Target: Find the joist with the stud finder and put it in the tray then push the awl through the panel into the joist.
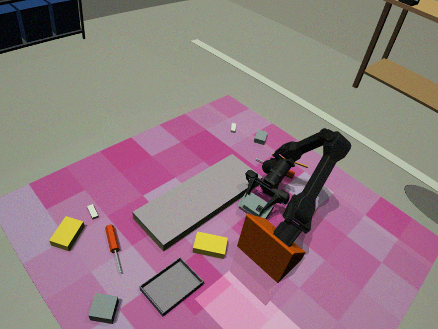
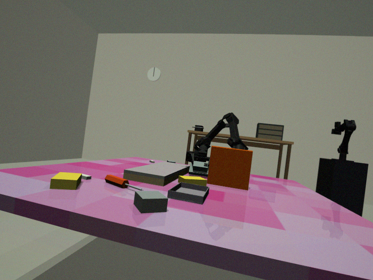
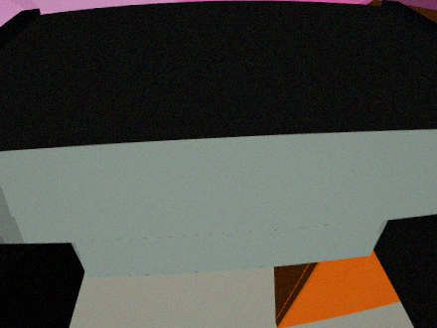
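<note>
Right now my gripper tip is 20 mm past the awl, 150 mm to the left of it and 60 mm above it. Round my gripper tip: indicator light (30 mm behind, 10 mm to the left, 10 mm above); thin stick (60 mm ahead, 390 mm to the right, 70 mm below); stud finder (20 mm behind, 10 mm below).
</note>
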